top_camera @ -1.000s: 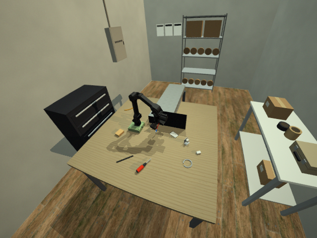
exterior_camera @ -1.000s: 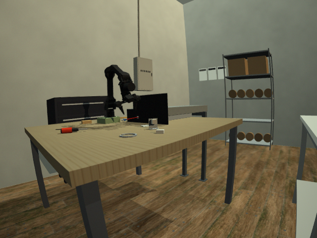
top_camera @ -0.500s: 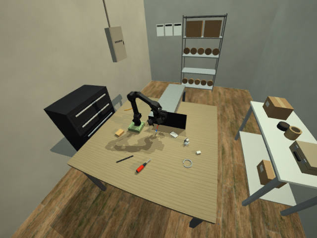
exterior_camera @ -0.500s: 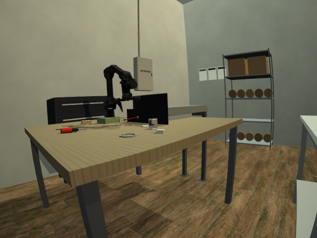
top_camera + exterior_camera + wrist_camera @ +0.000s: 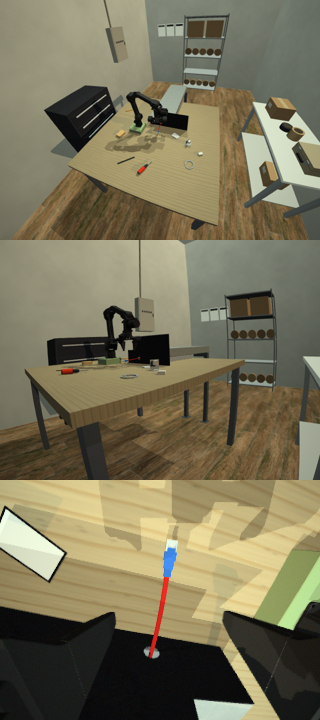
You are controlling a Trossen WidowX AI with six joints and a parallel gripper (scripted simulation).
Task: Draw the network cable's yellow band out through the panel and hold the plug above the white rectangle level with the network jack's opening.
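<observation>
My hand is 4 cm to the left of the clear plug and 10 cm above it. From my hand the other things lie so: white rectangle: 19 cm ahead, 2 cm to the right, 13 cm below; tan block: 40 cm behind, 12 cm to the right, 12 cm below; red screwdriver: 1 cm behind, 42 cm to the right, 12 cm below.
</observation>
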